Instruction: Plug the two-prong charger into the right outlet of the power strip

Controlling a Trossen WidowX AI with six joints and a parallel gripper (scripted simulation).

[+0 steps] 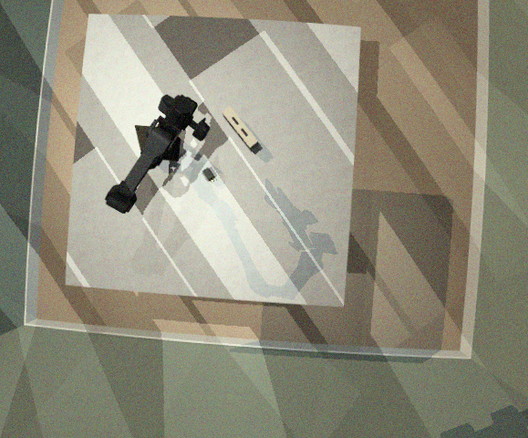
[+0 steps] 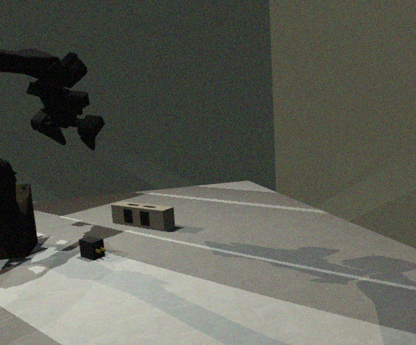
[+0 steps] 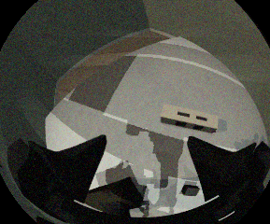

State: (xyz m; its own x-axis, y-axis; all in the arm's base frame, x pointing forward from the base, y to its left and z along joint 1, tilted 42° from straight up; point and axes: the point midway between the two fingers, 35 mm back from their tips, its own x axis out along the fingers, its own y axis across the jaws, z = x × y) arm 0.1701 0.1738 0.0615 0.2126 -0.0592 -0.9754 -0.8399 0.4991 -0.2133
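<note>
Now: gripper tip 4 cm short of the two-prong charger, 21 cm to the left of it and 22 cm above it.
</note>
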